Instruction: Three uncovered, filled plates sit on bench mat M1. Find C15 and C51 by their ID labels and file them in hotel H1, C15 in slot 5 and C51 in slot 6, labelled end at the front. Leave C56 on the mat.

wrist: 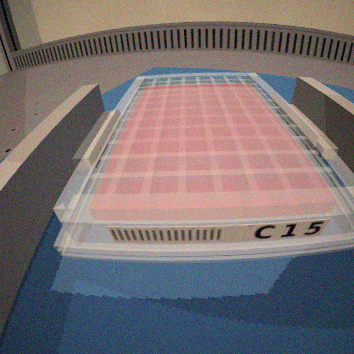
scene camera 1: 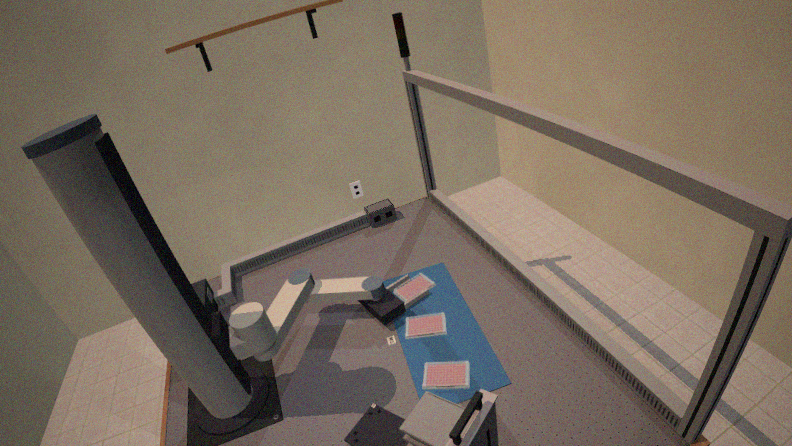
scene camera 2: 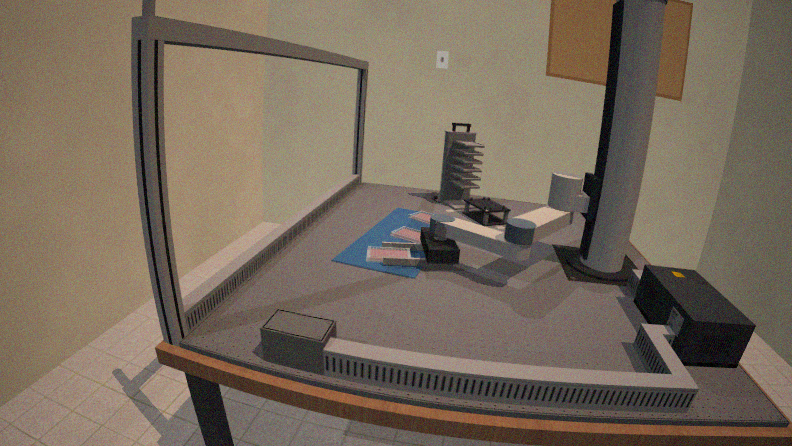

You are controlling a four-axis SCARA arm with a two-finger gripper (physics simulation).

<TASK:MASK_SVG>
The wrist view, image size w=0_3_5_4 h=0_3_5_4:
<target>gripper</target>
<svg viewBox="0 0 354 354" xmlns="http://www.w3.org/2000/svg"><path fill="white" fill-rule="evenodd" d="M98 83L82 85L47 115L0 163L0 335L25 270L54 211L53 207L92 140L112 112L112 110L104 110ZM296 76L290 105L317 131L354 174L354 103L312 77Z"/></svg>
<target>plate C15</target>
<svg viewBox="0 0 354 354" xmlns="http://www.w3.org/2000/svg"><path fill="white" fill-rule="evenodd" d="M53 207L57 218L62 224L53 247L62 257L154 263L227 262L293 257L354 248L354 174L317 131L255 72L193 72L137 76L92 140Z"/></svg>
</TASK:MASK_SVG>
